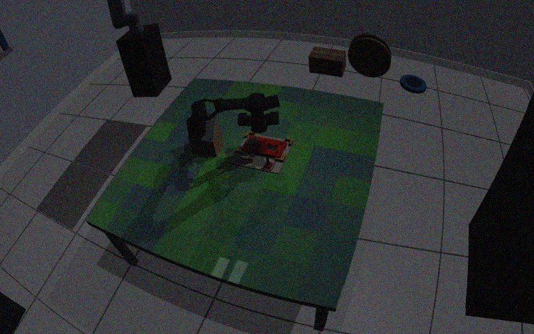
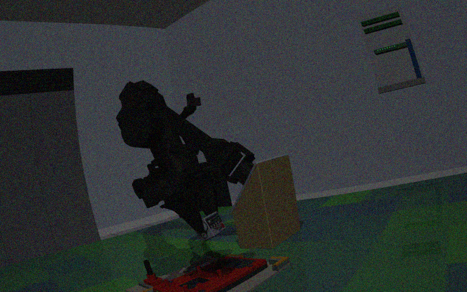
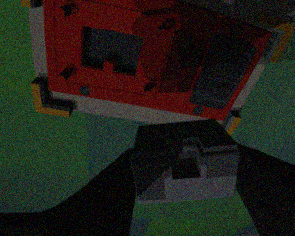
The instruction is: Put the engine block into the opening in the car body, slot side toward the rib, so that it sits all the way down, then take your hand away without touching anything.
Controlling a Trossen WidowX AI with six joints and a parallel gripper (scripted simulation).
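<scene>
My gripper tip is 20 mm short of the pale plate, 30 mm to the left of it and 110 mm above it. Round my gripper tip: engine block 10 mm above.
</scene>
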